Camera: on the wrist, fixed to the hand. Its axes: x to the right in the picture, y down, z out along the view.
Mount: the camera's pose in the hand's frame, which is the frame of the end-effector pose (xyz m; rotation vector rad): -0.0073 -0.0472 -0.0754 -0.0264 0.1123 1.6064
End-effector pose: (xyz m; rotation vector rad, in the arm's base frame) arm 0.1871 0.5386 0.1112 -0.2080 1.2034 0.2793
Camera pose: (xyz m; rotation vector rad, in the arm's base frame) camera 0.1330 0.4702 0.0924 0.7990 1.2415 1.6780
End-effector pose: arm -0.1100 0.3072 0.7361 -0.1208 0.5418 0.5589
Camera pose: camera -0.1243 0.2448 0.6739 0.3105 0.6697 2.1280
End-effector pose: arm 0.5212 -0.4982 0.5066 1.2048 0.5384 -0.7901
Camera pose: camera 0.4828 -0.4314 0.4615 1.2286 -0.3995 0.6548
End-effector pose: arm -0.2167 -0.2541 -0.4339 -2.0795 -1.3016 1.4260
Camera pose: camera -0.1767 -0.2169 -0.3633 2.3417 -0.5713 -1.1268
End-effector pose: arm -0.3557 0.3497 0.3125 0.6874 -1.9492 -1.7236
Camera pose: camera -0.2994 0.2917 0.2747 -0.6984 -1.4805 -0.6104
